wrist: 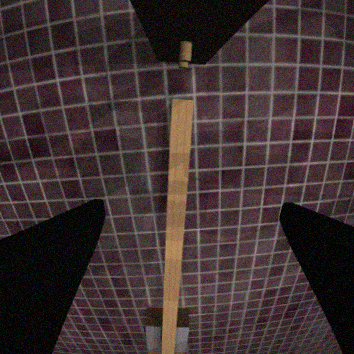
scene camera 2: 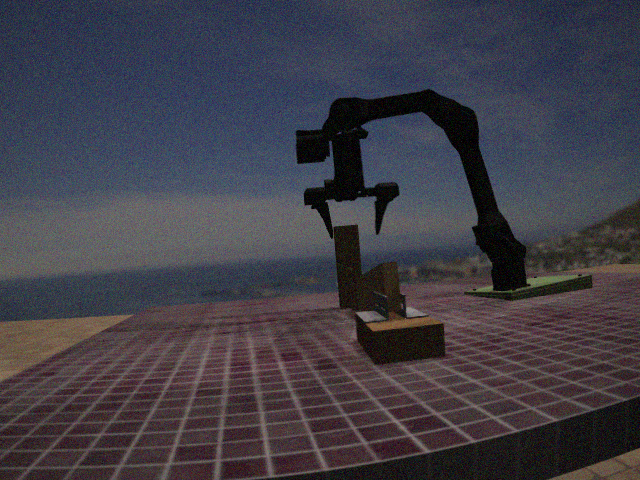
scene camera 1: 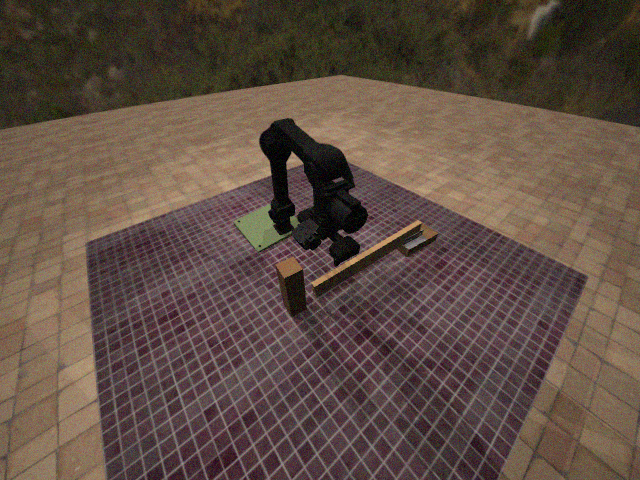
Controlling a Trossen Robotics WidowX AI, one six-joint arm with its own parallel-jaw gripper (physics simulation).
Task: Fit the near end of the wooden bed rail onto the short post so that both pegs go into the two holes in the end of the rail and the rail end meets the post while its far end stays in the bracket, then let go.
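Places are measured from the arm's base along level axes (x ahead, y left, z up), in centimetres.
Pixels of known places: gripper, fingertip midpoint: (wrist: 194, 209) (scene camera 2: 355, 236) (scene camera 1: 326, 254); arm's base, origin of the base link: (scene camera 2: 511, 288) (scene camera 1: 283, 227).
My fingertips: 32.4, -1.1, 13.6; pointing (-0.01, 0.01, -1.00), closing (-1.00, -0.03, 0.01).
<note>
For each thing: its top centre in the pictures, then the offset to it from my fingertips, as dx, dy, dz. "spot": a spot on its surface instead. Level surfaces: height alone.
- bracket, middle of its top: (scene camera 2: 388, 292) (scene camera 1: 412, 232) +0.5, +36.2, -8.6
- upright short post, surface spot: (wrist: 220, 22) spot: -0.7, -8.8, -2.3
- wooden block, middle of its top: (scene camera 2: 394, 318) (wrist: 165, 346) (scene camera 1: 415, 235) +0.5, +39.2, -11.6
- purple tiled mat, its level: dz -15.2
The wooden bed rail (scene camera 1: 361, 261) (scene camera 2: 391, 284) (wrist: 177, 215) lies low, its far end between the metal plates of the bracket (scene camera 1: 416, 241) (scene camera 2: 380, 304) (wrist: 183, 339). Its near end is down by the mat, apart from the upright short post (scene camera 1: 291, 286) (scene camera 2: 347, 266) (wrist: 220, 22), whose facing side is dark in the wrist view. Two pegs (wrist: 185, 51) stick out from it, with a gap to the rail end. The holes in the rail end do not show. My gripper (scene camera 1: 324, 254) (scene camera 2: 354, 235) (wrist: 194, 209) is open and empty, above the rail, one finger on either side of its line.
The arm stands on a green base plate (scene camera 1: 254, 231) (scene camera 2: 560, 287), behind the post in scene camera 1. The bracket sits on a wooden block (scene camera 1: 430, 234) (scene camera 2: 408, 341). Everything stands on a purple tiled mat (scene camera 1: 206, 361) (scene camera 2: 217, 392).
</note>
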